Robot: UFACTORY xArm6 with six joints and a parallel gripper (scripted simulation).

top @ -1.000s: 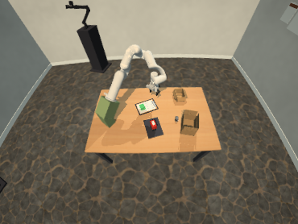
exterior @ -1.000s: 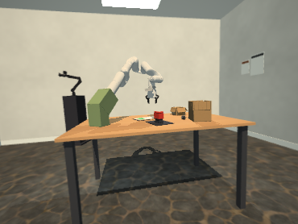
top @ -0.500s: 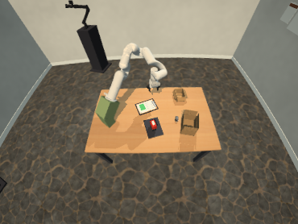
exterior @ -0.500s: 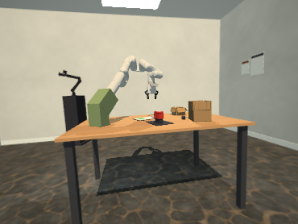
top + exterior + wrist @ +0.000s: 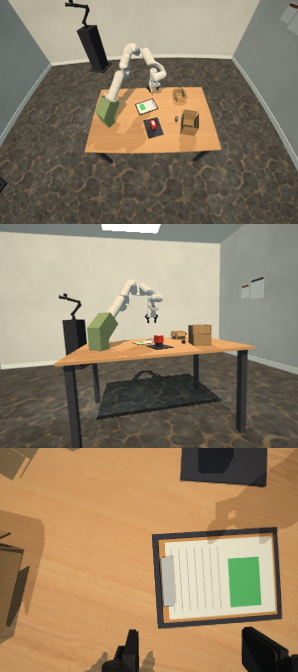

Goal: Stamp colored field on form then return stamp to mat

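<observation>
My gripper is now 340 mm to the left of the red stamp, 170 mm above it and 110 mm short of it. Round my hand: small dark object (330 mm ahead, 200 mm below, 170 mm to the right); form (210 mm below, 70 mm to the right, 50 mm behind); dark mat (340 mm to the right, 210 mm below, 110 mm ahead).
</observation>
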